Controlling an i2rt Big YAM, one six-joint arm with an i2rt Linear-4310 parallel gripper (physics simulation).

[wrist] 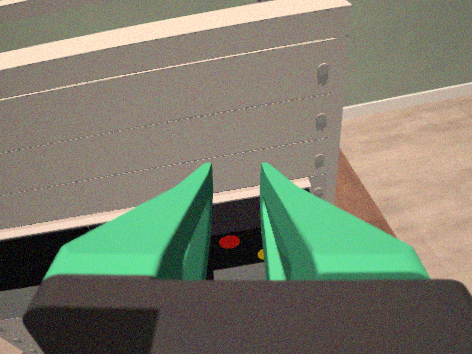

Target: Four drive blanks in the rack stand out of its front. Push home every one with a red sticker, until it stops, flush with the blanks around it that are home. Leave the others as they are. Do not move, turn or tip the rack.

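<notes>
The grey rack (pixel 280 72) fills the left and middle of the wrist view, its front crossed by thin seams. A pale ledge (pixel 240 193) runs across it above a dark, shaded band. In that band, a red sticker (pixel 229 242) shows between my green fingers, and a yellow sticker (pixel 262 254) is partly hidden by the right finger. How far their blanks stand out cannot be told here. My gripper (pixel 236 176) is shut to a narrow gap with nothing held. Its tips overlap the rack front just above the ledge in the view; contact cannot be told. The fingers hide much of the band.
Several round screw heads (pixel 322 73) line the rack's right edge. A brown table edge (pixel 360 195) shows right of the rack, with a pale wood floor (pixel 425 160) beyond. A green wall (pixel 405 50) with a white baseboard (pixel 410 97) stands behind.
</notes>
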